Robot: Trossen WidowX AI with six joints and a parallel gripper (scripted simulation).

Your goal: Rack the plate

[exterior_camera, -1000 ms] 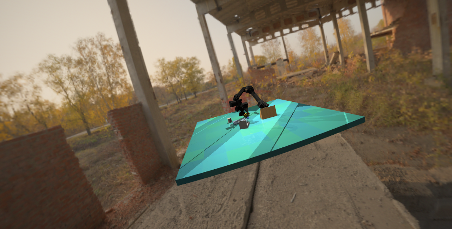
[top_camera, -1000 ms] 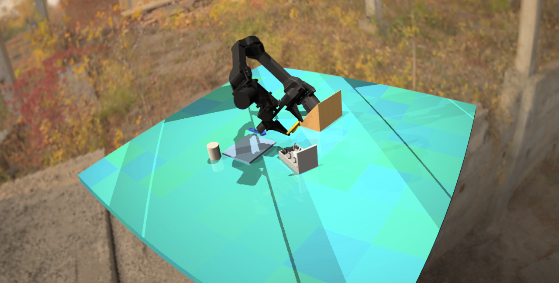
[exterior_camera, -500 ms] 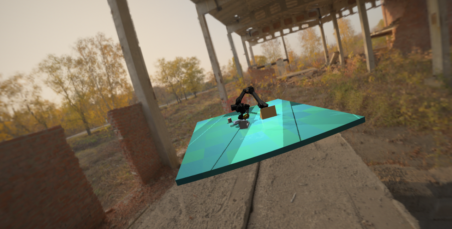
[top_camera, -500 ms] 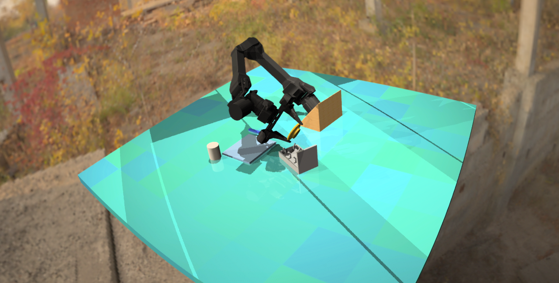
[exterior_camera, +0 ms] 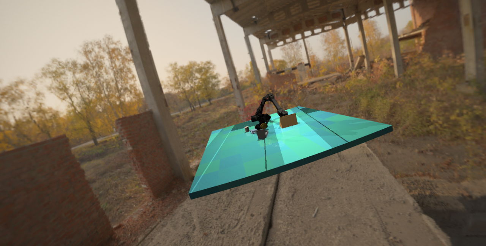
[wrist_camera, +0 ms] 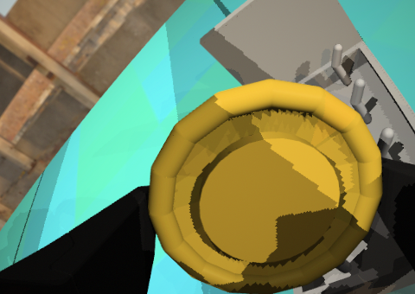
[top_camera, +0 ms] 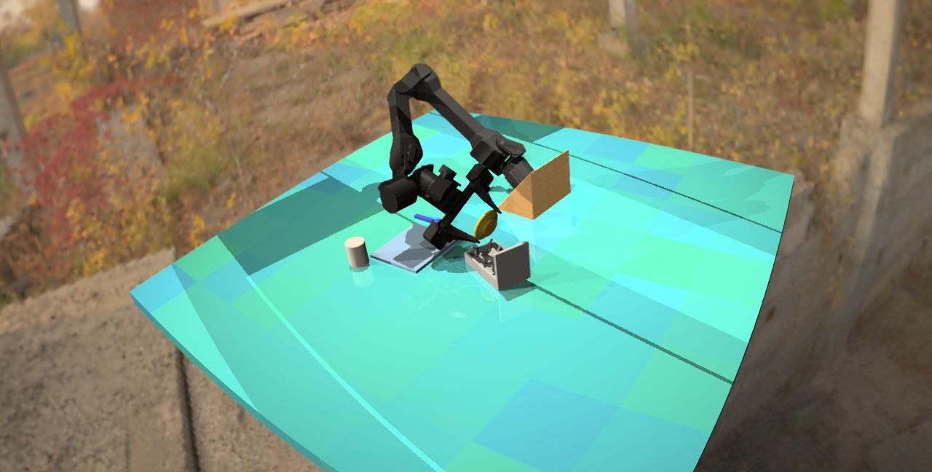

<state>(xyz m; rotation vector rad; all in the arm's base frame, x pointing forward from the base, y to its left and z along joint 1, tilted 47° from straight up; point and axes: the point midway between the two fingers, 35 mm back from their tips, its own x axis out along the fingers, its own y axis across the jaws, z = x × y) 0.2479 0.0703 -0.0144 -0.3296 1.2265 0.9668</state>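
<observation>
Right now the grey dish rack is 5 cm below my gripper tip, 3 cm to the left of it and 3 cm ahead of it. The rest, counted from my gripper tip: pale blue mat 16 cm to the right, 7 cm below, 6 cm ahead; yellow plate 1 cm to the right; blue spoon 21 cm to the right, 7 cm below, 4 cm behind.
</observation>
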